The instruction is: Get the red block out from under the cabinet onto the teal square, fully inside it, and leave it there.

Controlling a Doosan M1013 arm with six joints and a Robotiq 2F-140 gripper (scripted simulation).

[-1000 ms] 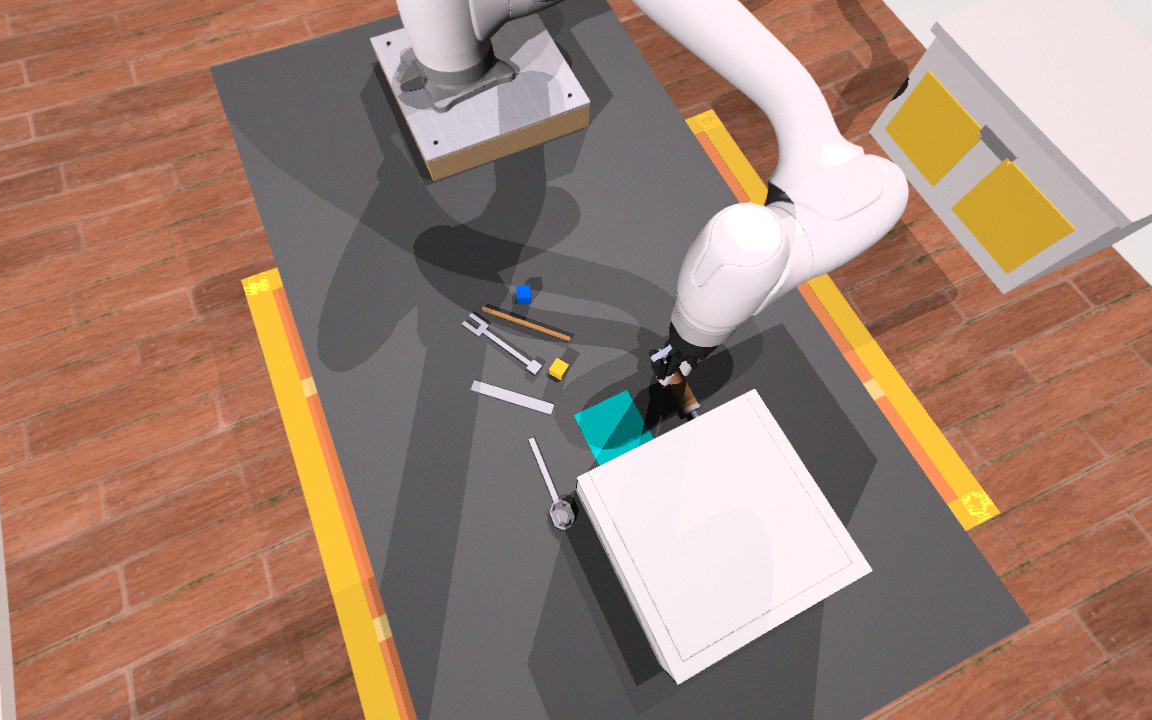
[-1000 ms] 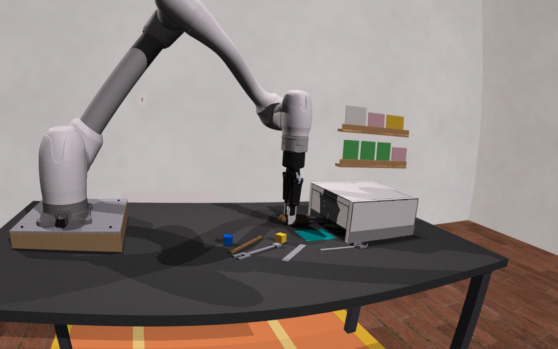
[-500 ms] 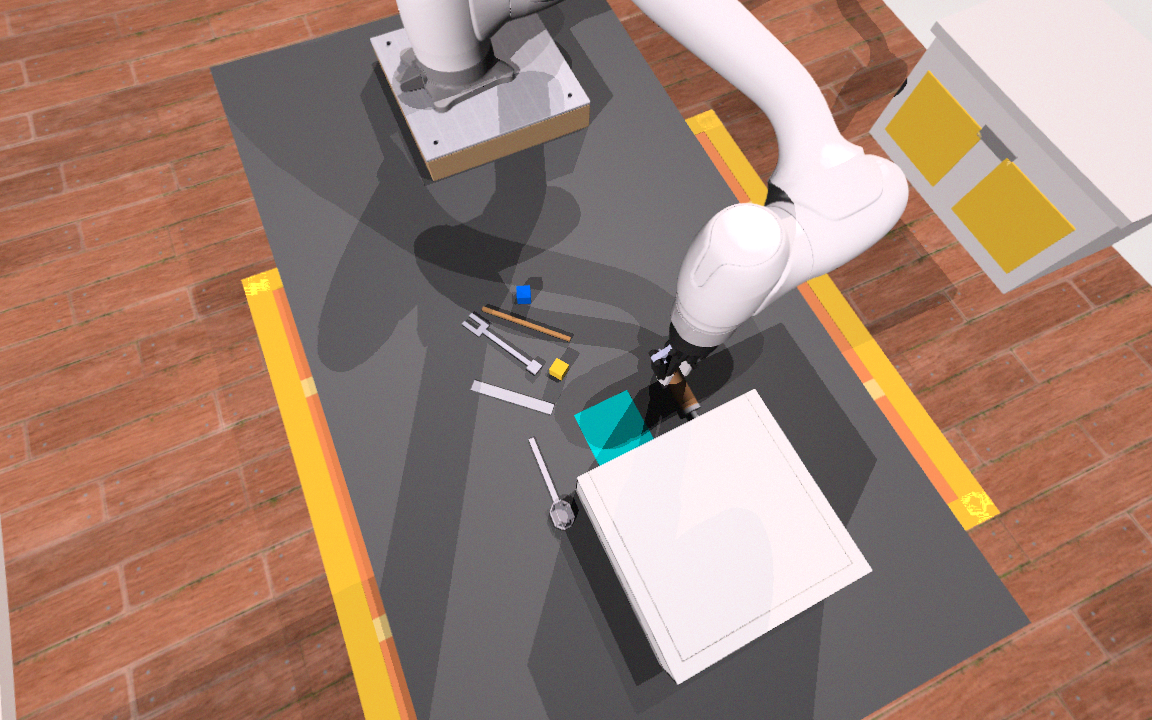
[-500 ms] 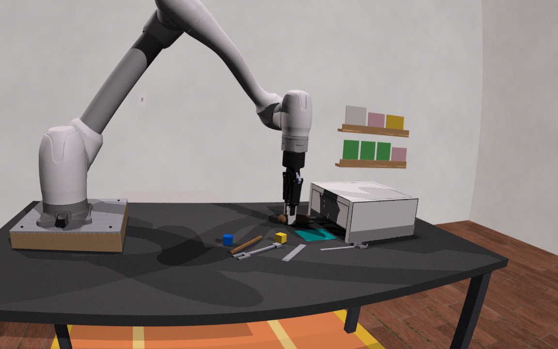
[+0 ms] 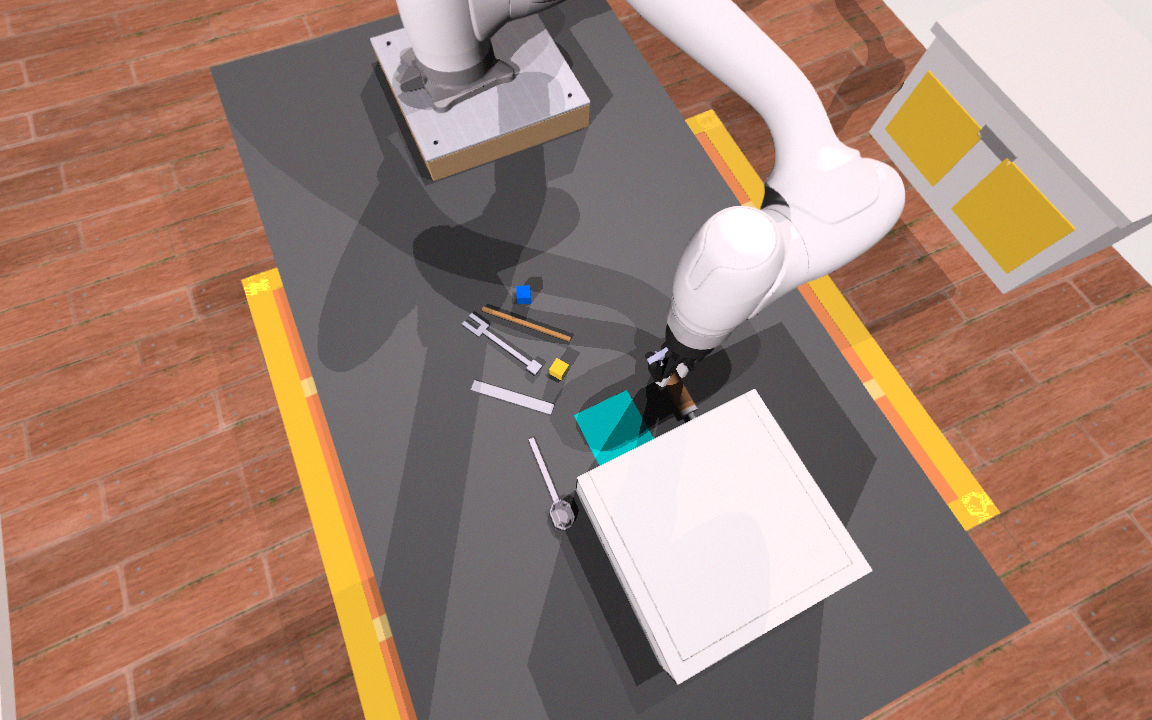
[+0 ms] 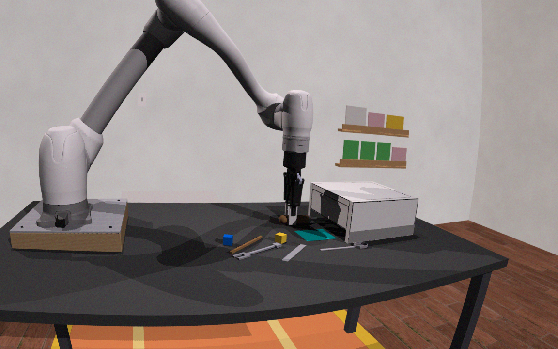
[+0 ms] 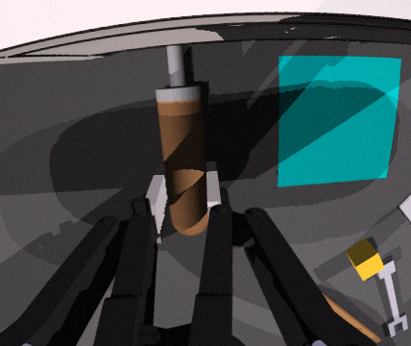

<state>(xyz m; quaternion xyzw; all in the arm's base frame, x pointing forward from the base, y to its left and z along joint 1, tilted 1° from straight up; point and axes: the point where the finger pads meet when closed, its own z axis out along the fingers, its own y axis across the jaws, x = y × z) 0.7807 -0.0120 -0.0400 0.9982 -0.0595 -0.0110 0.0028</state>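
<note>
Now: hand 280 mm past the blue cube, 130 mm to the left of it and 20 mm above it. Also, from my hand: hook tool (130 mm ahead, 50 mm to the right, 20 mm below); then yellow block (160 mm to the right, 120 mm behind, 20 mm below); then teal square (130 mm to the right, 40 mm below, 20 mm ahead).
</note>
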